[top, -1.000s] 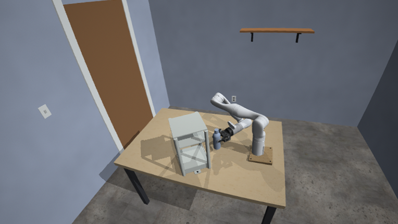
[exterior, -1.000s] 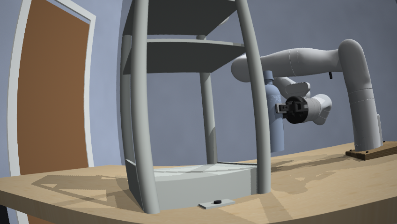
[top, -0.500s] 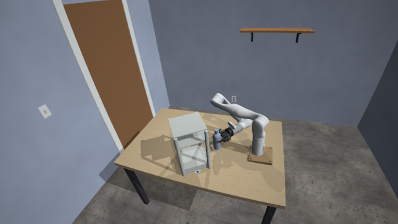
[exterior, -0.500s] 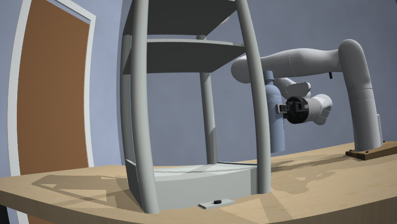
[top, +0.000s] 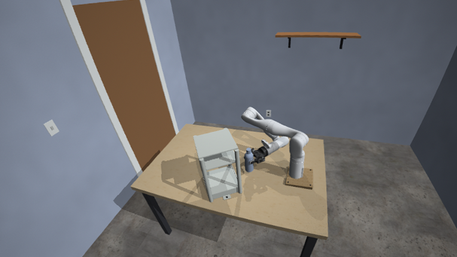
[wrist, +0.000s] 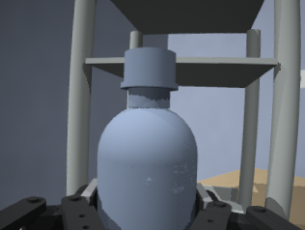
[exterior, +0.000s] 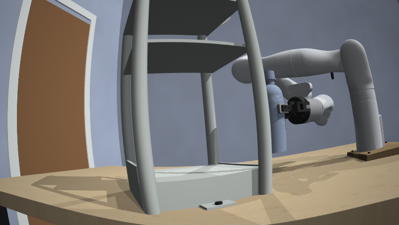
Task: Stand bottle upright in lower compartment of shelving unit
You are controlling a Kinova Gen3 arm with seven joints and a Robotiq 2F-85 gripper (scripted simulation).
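The grey shelving unit lies 18 cm ahead of my hand, 11 cm to the left of it and 3 cm above it. Round my hand: blue-grey bottle 2 cm above.
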